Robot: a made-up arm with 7 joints.
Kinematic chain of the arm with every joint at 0, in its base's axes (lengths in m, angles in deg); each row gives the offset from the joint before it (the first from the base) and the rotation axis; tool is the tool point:
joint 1: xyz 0 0 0 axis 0 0.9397 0.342
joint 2: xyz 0 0 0 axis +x
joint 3: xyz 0 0 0 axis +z
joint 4: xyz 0.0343 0 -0.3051 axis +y
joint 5: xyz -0.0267 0 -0.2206 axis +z
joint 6: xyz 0 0 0 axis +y
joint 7: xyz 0 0 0 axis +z
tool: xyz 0 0 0
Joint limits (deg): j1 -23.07..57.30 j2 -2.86..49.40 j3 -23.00..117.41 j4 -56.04..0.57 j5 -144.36..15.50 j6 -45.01..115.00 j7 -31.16..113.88
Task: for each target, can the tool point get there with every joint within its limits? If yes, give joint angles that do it. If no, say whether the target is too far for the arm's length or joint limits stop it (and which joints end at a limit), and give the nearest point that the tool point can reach.
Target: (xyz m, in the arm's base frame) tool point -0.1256 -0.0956 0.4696
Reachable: no: joint limits stop it (at a limit: joint 1, joint 2, joint 3, joint 4) | nearest point -0.3064 0.3843 0.0484 | short by 0.664 m
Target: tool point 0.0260 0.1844 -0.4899
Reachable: yes | joints 6.50 11.24 44.76 -29.55 -48.80 4.17 21.63
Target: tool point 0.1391 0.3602 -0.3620
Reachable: yes | joints -9.57 45.17 -9.33 -13.80 0.90 69.18 84.09
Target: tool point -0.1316 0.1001 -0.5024
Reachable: yes | joints 13.63 6.90 101.26 -9.32 2.86 9.58 -10.14
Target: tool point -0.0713 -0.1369 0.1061
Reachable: no: joint limits stop it (at a limit: joint 1, joint 2, joint 3, joint 4) | nearest point -0.4584 0.0539 -0.1757 | short by 0.515 m
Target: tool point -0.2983 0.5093 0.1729
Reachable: no: too far | nearest point -0.2980 0.3915 0.0424 | short by 0.176 m
